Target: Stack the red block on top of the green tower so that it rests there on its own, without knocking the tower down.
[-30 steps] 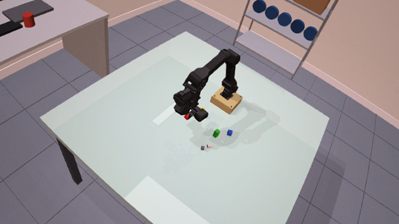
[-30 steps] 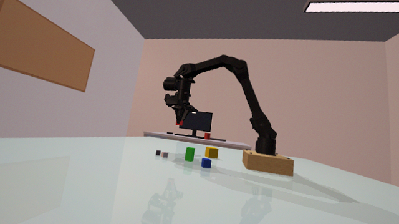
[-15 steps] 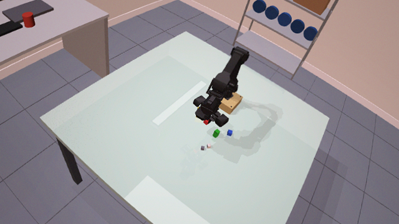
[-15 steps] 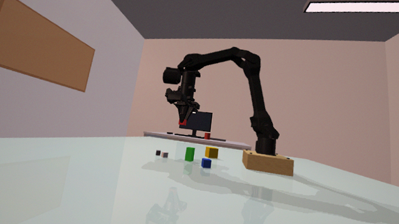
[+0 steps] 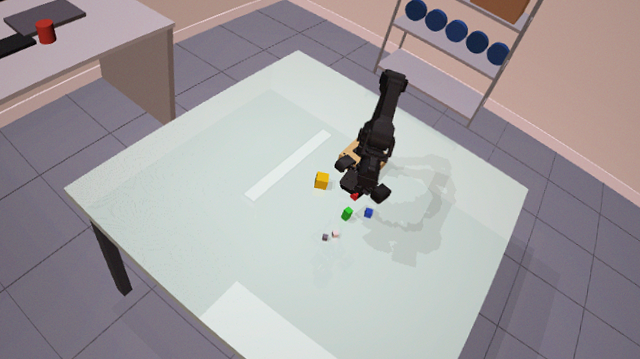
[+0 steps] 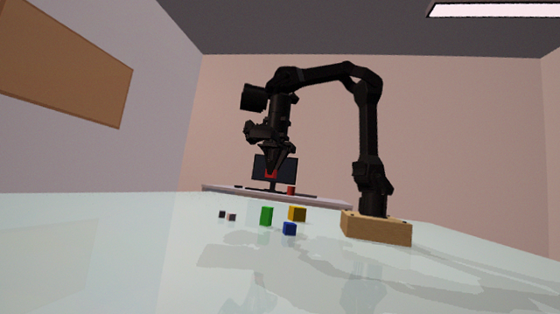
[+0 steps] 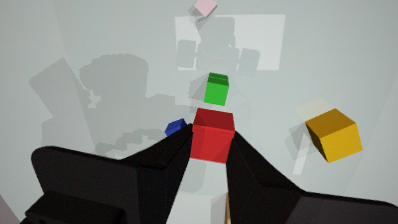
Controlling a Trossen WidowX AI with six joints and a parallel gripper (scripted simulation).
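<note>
Now: gripper tip 70 mm past the blue block, 40 mm to the right of it and 110 mm above it. Round my gripper tip: red block (right at my gripper tip); yellow block (50 mm behind, 160 mm to the right, 100 mm below); purple cube (480 mm ahead, 340 mm to the left, 110 mm below).
</note>
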